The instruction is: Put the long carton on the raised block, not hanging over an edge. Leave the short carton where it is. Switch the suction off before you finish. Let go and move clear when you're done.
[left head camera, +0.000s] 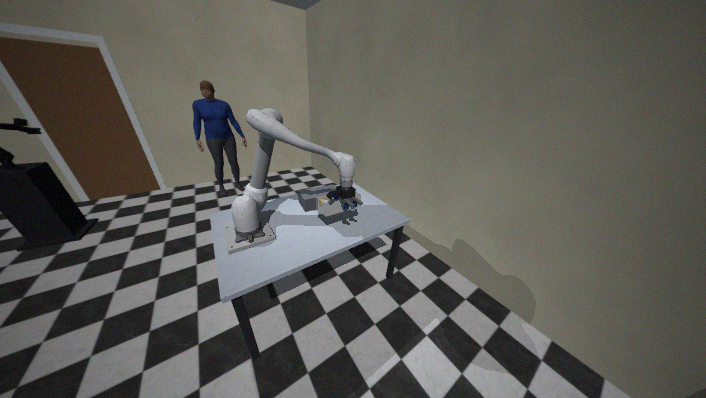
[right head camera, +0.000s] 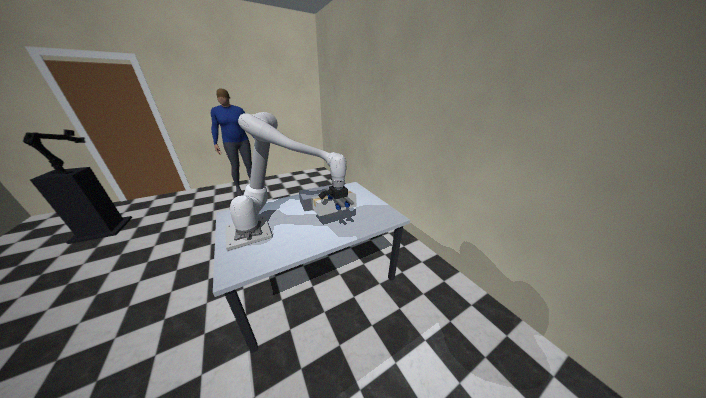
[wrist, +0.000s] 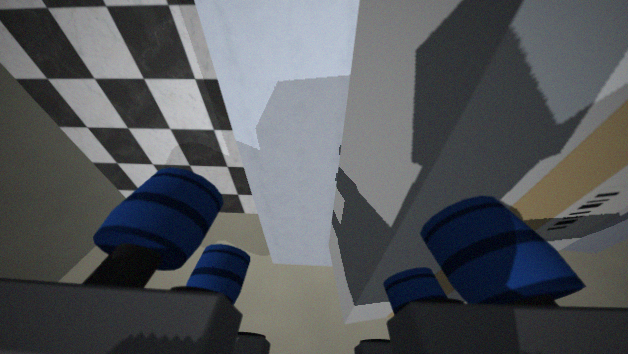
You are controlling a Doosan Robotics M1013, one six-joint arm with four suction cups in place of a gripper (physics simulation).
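Pixels of known places: hand, its tool point: [wrist: 316,235]; arm's base, origin of its link: [left head camera: 249,232] [right head camera: 248,230].
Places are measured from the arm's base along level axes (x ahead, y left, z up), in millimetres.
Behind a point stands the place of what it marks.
Note:
The long carton [left head camera: 327,211] {z 170, x 513, y -215 mm} [right head camera: 326,208] {z 180, x 557, y -209 mm} [wrist: 380,75] {z 183, x 554, y -208 mm}, pale grey with tan tape, hangs level a little above the table, its shadow below it. My gripper [left head camera: 346,201] {z 219, x 644, y -229 mm} [right head camera: 340,202] {z 219, x 644, y -229 mm} [wrist: 325,240] {z 219, x 644, y -229 mm}, four blue suction cups, is over the carton and shut on it. In the wrist view the right cups are at the carton's top and the left cups stick out past its side. The raised block [left head camera: 307,201] {z 72, x 479, y 149 mm} [right head camera: 305,201] {z 73, x 471, y 149 mm}, dark grey, stands behind and left of the carton, partly covered by it. The short carton cannot be made out; the long carton and gripper may hide it.
The white arm stands on a base plate [left head camera: 267,240] {z -14, x 100, y -128 mm} [right head camera: 263,237] {z -4, x 98, y -124 mm} at the left of the table [left head camera: 300,255] {z -25, x 266, y -354 mm} [right head camera: 300,250] {z -26, x 319, y -341 mm}. The table's edge and the checkered floor show at the left in the wrist view. A person [left head camera: 215,120] [right head camera: 229,125] stands behind the table.

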